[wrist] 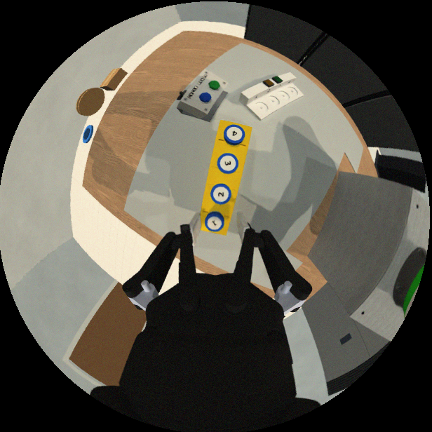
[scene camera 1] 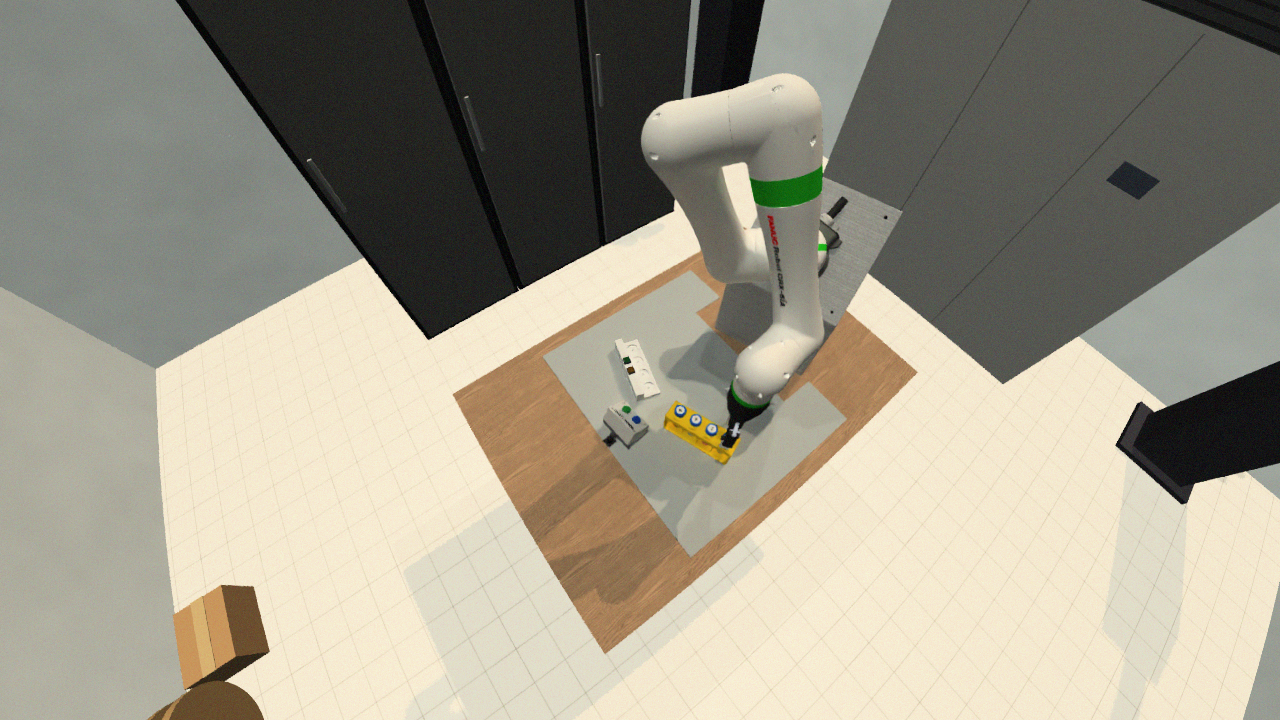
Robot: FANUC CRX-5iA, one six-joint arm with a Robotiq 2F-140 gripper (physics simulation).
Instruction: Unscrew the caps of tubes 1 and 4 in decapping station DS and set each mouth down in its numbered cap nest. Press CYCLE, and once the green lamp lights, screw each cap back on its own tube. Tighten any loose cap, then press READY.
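Frame: origin at the arm's base, x left, y back, z up, level; centimetres.
Seen in the pictures: gripper, fingertip midpoint: (scene camera 1: pixel 726 435).
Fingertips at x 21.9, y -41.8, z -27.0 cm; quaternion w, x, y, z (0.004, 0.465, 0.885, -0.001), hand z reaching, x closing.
Note:
Pixels of each thing's top centre, then the offset from my fingertips to it. "spot": a spot on its surface instead.
- yellow rack, surface spot: (scene camera 1: pixel 723 458) spot: dx +3.2, dy -1.2, dz -11.4 cm
- Cap 4, top centre: (scene camera 1: pixel 680 410) dx -13.7, dy -5.8, dz +0.4 cm
- white cap nest block, surface spot: (scene camera 1: pixel 637 368) spot: dx -37.1, dy -4.4, dz -10.7 cm
- grey button box, top centre: (scene camera 1: pixel 625 417) dx -22.5, dy -19.2, dz -3.4 cm
A yellow rack (scene camera 1: pixel 723 458) (wrist: pixel 224 178) holds a row of tubes with white-topped, blue-rimmed caps. Cap 4 (scene camera 1: pixel 680 411) (wrist: pixel 234 134) is at the far end, then cap 3 (wrist: pixel 228 163), cap 2 (wrist: pixel 220 193) and cap 1 (wrist: pixel 214 221). My gripper (scene camera 1: pixel 732 438) (wrist: pixel 218 219) is partly open and empty, its fingertips on either side of cap 1 with gaps; it hides cap 1 in the scene view. The white cap nest block (scene camera 1: pixel 637 368) (wrist: pixel 273 102) has round nests with no caps in them. Its green lamp (wrist: pixel 277 79) looks dark.
A grey button box (scene camera 1: pixel 624 427) (wrist: pixel 197 106) with a green button (wrist: pixel 214 85) and a blue button (wrist: pixel 205 97) stands beside the rack's cap 4 end, near the nest block. Dark cabinets (scene camera 1: pixel 358 134) stand behind the table; cardboard boxes (scene camera 1: pixel 219 631) are on the floor.

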